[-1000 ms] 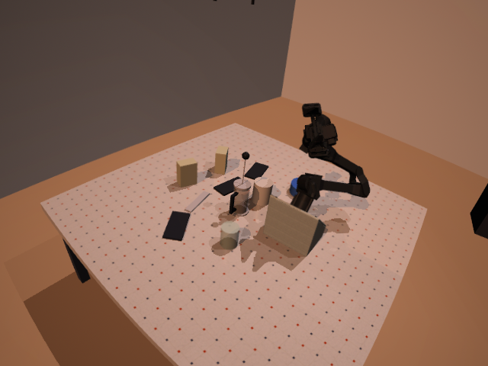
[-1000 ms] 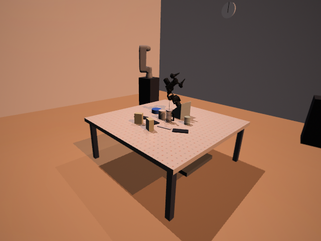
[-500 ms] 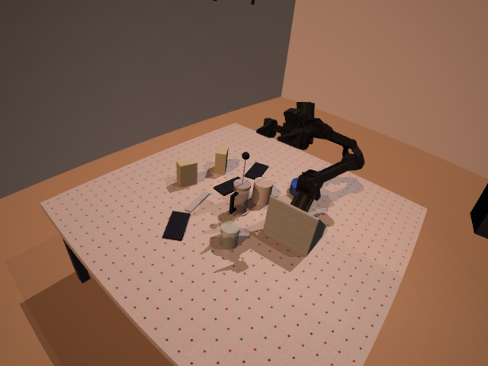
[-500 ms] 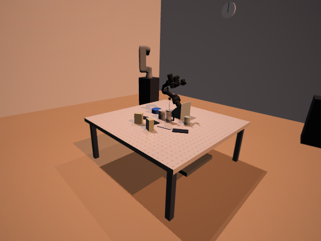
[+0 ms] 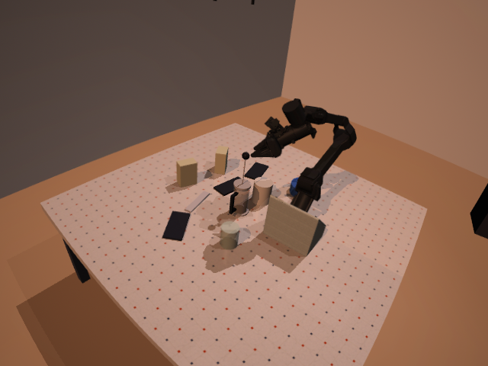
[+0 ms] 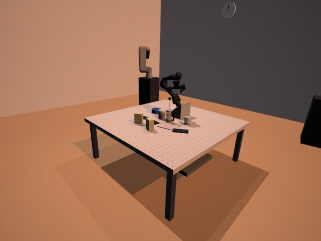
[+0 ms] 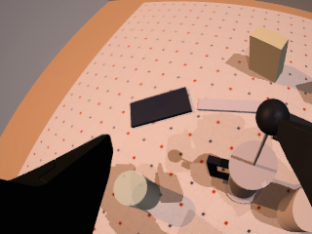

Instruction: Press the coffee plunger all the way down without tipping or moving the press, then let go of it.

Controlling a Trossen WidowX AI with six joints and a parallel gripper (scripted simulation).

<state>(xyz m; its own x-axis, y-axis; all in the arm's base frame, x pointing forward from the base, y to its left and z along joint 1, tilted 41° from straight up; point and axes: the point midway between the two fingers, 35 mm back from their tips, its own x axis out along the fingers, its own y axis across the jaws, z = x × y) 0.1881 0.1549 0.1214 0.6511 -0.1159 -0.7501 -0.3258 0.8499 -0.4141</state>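
Right now the coffee press is 180 mm below my gripper tip, 50 mm ahead of it and 30 mm to the right of it. The rest, counted from my gripper tip: grey strip: 300 mm below, 210 mm ahead, 10 mm to the left; blue disc: 330 mm to the right, 280 mm below, 120 mm behind.
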